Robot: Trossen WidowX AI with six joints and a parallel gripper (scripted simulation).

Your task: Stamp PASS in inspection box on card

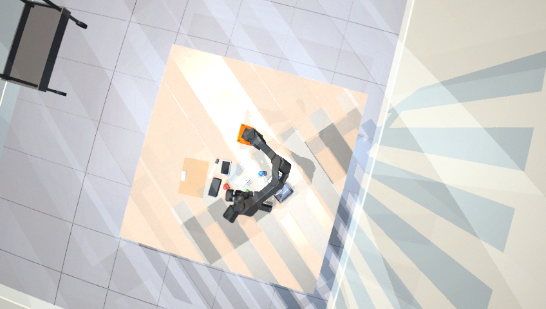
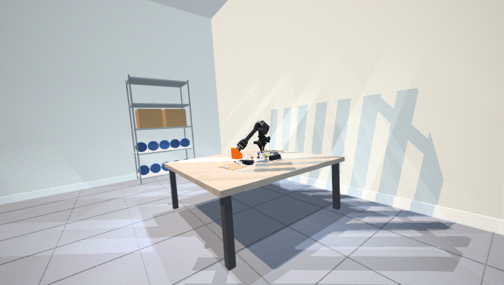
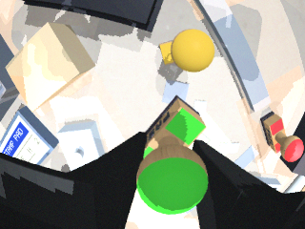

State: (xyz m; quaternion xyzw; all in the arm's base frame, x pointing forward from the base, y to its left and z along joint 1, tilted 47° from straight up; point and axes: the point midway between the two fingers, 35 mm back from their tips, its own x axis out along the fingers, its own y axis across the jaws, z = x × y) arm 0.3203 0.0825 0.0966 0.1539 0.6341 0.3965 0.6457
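Now: the tan block 1 cm behind my gripper tip, 11 cm to the left of it and 7 cm below it. Round my gripper tip: long dark bar (6 cm ahead, 11 cm to the left, 8 cm below); then card (5 cm behind, 5 cm to the right, 10 cm below); then pass stamp (right at my gripper tip).
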